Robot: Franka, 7 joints.
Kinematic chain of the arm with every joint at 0, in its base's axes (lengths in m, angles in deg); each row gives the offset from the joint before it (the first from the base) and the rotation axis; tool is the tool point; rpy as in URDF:
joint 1: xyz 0 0 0.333 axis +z
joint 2: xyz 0 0 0 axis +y
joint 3: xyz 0 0 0.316 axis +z
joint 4: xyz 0.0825 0 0 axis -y
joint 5: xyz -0.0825 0 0.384 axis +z
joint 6: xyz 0 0 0 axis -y
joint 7: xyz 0.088 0 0 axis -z
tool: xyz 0 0 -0.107 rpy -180 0 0
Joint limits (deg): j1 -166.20..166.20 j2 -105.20..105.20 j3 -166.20..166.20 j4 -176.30..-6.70 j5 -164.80..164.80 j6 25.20..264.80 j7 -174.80..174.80
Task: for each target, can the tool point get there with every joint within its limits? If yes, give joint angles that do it. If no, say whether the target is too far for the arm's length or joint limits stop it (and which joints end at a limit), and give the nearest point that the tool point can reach.
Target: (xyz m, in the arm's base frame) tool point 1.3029 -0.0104 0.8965
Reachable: no: too far | nearest point 0.7874 -0.0063 0.6735 | short by 0.562 m
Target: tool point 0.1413 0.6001 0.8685
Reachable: yes | joints -134.79 -37.51 -122.19 -38.10 86.50 97.17 108.25
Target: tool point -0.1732 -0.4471 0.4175
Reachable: yes | joints -76.12 -9.53 -24.31 -134.48 -78.71 101.35 -107.91
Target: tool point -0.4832 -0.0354 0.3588
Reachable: yes | joints -30.65 -17.88 -136.18 -144.17 24.69 241.53 116.74
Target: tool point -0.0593 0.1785 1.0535
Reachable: yes | joints -32.69 -27.93 64.48 -26.12 95.60 224.15 130.50
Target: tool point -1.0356 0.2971 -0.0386
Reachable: no: too far | nearest point -0.7796 0.2236 0.0533 | short by 0.282 m
